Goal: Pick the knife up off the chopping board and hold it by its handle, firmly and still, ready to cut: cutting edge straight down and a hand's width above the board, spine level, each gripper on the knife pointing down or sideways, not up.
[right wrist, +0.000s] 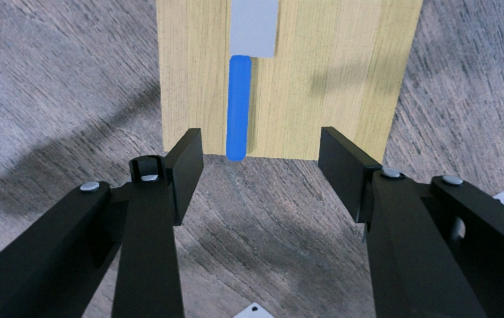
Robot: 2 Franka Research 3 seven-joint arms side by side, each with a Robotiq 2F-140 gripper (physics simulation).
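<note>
The knife lies flat on the wooden chopping board [300,110]. Its blue handle [239,107] points toward the bottom of the view, with its end at the board's near edge. Part of its grey blade [253,27] shows at the top; the rest is cut off by the view's edge. My right gripper [261,147] is open and empty, above the board's near edge. The handle's end shows between its fingertips, closer to the left finger, and neither finger touches it. My left gripper does not show in this view.
The board rests on a grey wood-grained table top [75,65]. A white piece with a small dark hole [254,312] shows at the bottom edge, and part of another pale piece [500,197] shows at the right edge. Soft shadows fall on the table and the board.
</note>
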